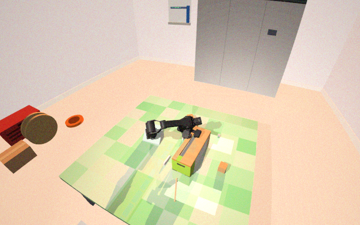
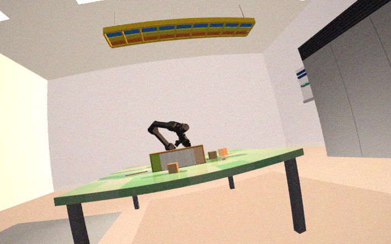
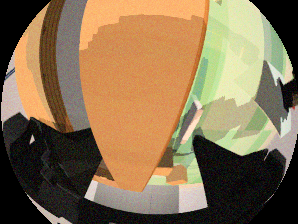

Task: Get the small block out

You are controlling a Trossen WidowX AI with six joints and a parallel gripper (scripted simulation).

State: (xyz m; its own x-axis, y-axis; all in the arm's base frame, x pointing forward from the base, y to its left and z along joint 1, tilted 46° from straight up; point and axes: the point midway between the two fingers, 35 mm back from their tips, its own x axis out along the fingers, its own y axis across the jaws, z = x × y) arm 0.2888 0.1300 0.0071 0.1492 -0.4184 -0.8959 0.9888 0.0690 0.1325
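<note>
My gripper tip is now 50 mm short of the yellow block and 20 mm to the right of it. The rest, counted from my gripper tip: thin orange rod: 430 mm to the right, 80 mm below, 80 mm ahead; box: 110 mm to the right, 30 mm ahead, 20 mm below.
</note>
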